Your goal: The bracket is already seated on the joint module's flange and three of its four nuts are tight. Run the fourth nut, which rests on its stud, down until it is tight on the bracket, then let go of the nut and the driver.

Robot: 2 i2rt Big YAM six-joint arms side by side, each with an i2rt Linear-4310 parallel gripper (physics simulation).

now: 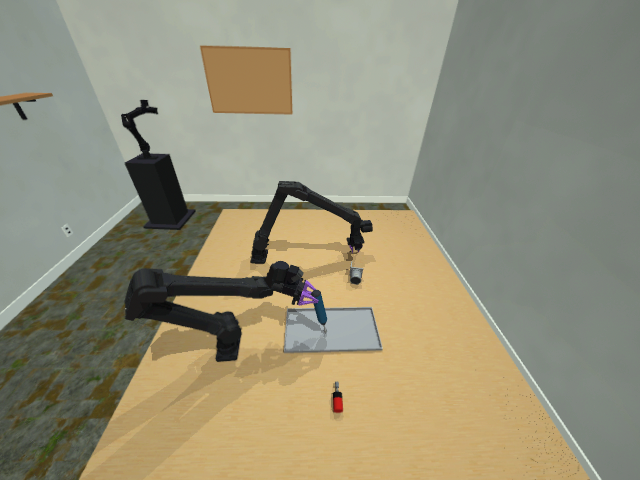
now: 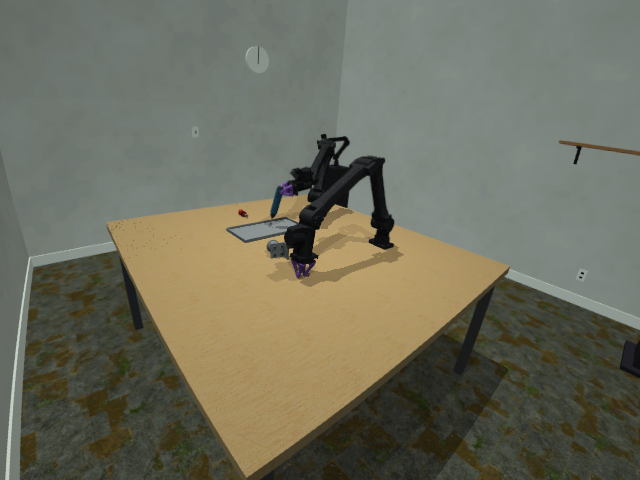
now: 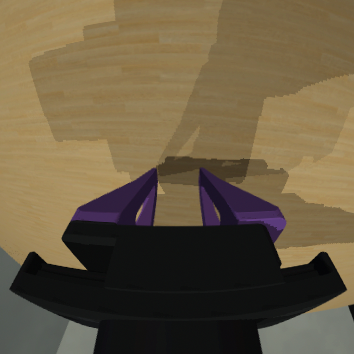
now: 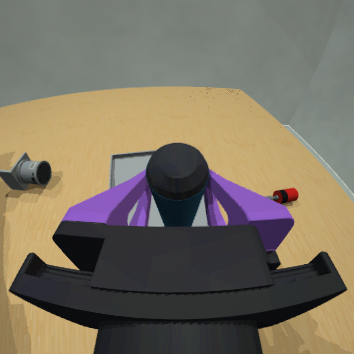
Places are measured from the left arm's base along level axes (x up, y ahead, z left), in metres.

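Where they show: left gripper, fingertip midpoint: [image 1: 355, 252] [image 2: 300, 276] [image 3: 177, 174]; right gripper, fingertip midpoint: [image 1: 319, 297] [image 2: 278, 192] [image 4: 177, 174]; left arm's base, link origin: [image 1: 259, 257] [image 2: 380, 244]; right arm's base, link origin: [image 1: 229, 347].
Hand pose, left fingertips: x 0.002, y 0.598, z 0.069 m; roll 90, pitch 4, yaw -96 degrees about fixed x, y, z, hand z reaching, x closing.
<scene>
Things, the pixels of their top centre, and the offset from my left fingertips.
- grey joint module, top centre: [image 4: 25, 162] [image 1: 356, 271] dy -0.026, dx +0.064, dz -0.242 m
- blue driver, top centre: [image 4: 190, 129] [image 1: 321, 293] [image 2: 276, 185] dy -0.223, dx +0.249, dz -0.570 m
- shallow grey tray, top centre: [image 4: 163, 218] [image 1: 331, 327] [image 2: 267, 227] dy -0.169, dx +0.014, dz -0.561 m
- red-handled screwdriver, top centre: [image 4: 283, 192] [image 1: 337, 394] [image 2: 243, 211] dy -0.157, dx +0.032, dz -0.850 m
The grey joint module [image 1: 355, 276] [image 4: 36, 172] lies on the table, with the grey bracket [image 2: 279, 250] [image 4: 16, 175] on one end. The fourth nut cannot be made out. My left gripper [image 1: 353, 250] [image 2: 301, 275] [image 3: 177, 174] points down low over the table beside the bracket's end of the module. Its fingers stand a little apart, with bare table showing between them. My right gripper [image 1: 316, 296] [image 2: 281, 190] [image 4: 177, 174] is shut on the blue driver [image 1: 320, 308] [image 2: 276, 202] [image 4: 177, 211] at its dark-capped end and holds it slanting, tip down, over the tray.
The shallow grey tray [image 1: 356, 330] [image 2: 248, 233] [image 4: 126, 171] lies under the blue driver. A red-handled screwdriver [image 1: 337, 402] [image 2: 242, 212] [image 4: 286, 195] lies on the table beyond the tray from the joint module.
</scene>
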